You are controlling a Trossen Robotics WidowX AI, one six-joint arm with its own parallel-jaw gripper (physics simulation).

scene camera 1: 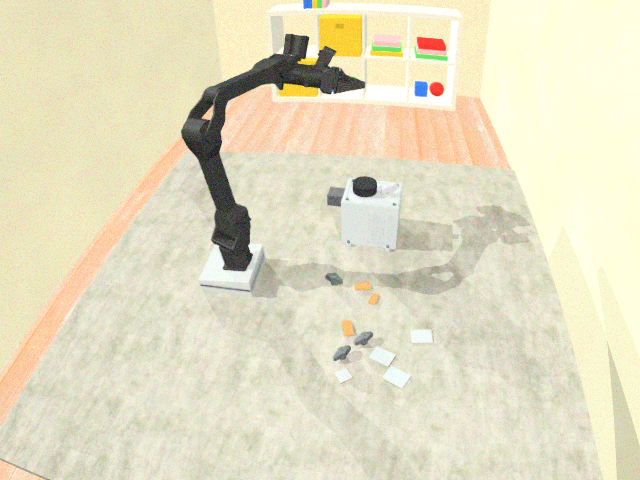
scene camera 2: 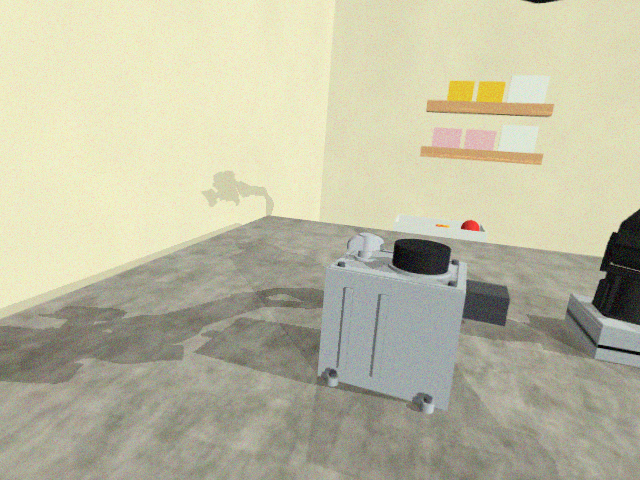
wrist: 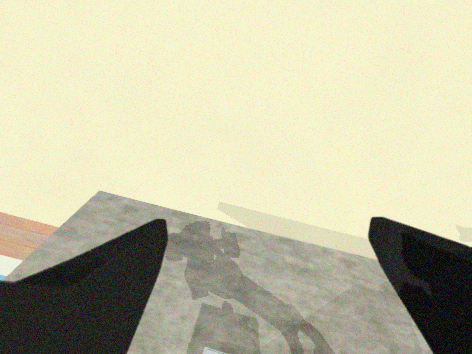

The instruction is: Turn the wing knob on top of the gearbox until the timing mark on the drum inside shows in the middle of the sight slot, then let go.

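Places are measured from the arm's base along level axes (x right, y ahead, z up), in millimetres.
Pixels of known places: gripper, fingertip midpoint: (scene camera 1: 364,85) (wrist: 267,228); arm's base, link origin: (scene camera 1: 237,261) (scene camera 2: 622,315).
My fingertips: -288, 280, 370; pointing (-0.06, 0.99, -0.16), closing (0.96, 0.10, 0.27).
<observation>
Ahead of a thing's pixels: the offset from my fingertips to its top centre, as dx, dy, dz. "spot": to the spot under its first point. Level surfaces: height alone.
The light grey gearbox {+60, +9, -247} (scene camera 1: 369,222) (scene camera 2: 392,330) stands upright on the mat. Its pale wing knob {+61, +76, -250} (scene camera 1: 391,188) (scene camera 2: 365,242) sits on top, beside a round black cap {spot: +78, +10, -254} (scene camera 1: 364,186) (scene camera 2: 421,256). The sight slot, drum and timing mark cannot be made out in these views. My gripper (scene camera 1: 364,84) (wrist: 267,228) is open and empty, with its fingers wide apart in the wrist view. It is raised high above the gearbox, apart from the knob, and points sideways toward the wall. A small pale edge at the bottom of the wrist view may be the gearbox.
A dark block {spot: +78, -67, -294} (scene camera 1: 335,196) (scene camera 2: 485,302) sticks out of the gearbox's side toward the arm's base (scene camera 1: 230,273). Orange tiles {+276, +35, -412} (scene camera 1: 362,286), dark winged pieces {+445, +62, -390} (scene camera 1: 363,338) and pale square tiles {+411, +190, -416} (scene camera 1: 421,336) lie on the mat {dz -418} (scene camera 1: 155,372). A white shelf unit (scene camera 1: 361,9) stands behind.
</observation>
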